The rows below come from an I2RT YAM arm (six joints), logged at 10 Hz.
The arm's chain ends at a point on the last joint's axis. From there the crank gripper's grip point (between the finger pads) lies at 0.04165 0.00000 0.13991 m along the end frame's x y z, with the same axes.
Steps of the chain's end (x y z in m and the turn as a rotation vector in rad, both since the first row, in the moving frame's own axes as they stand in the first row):
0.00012, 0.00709, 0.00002, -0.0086, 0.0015, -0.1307
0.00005, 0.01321, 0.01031, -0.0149, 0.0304, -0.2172
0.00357, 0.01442, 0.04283, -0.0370, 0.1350, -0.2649
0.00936, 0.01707, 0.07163, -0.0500, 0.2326, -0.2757
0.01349, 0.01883, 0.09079, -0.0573, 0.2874, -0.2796
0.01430, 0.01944, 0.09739, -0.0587, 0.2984, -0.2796
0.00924, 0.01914, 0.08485, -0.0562, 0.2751, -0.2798
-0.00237, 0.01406, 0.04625, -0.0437, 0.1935, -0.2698
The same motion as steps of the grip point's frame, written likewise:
0.00005, 0.00285, -0.00002, -0.0086, 0.0015, -0.1307
0.00350, 0.00583, 0.00904, -0.0149, 0.0304, -0.2172
0.02103, 0.00606, 0.03613, -0.0370, 0.1350, -0.2649
0.03946, 0.00800, 0.05852, -0.0500, 0.2326, -0.2757
0.05041, 0.00942, 0.07355, -0.0573, 0.2874, -0.2796
0.05257, 0.00999, 0.07927, -0.0587, 0.2984, -0.2796
0.04465, 0.00982, 0.06857, -0.0562, 0.2751, -0.2798
0.02274, 0.00524, 0.03586, -0.0437, 0.1935, -0.2698

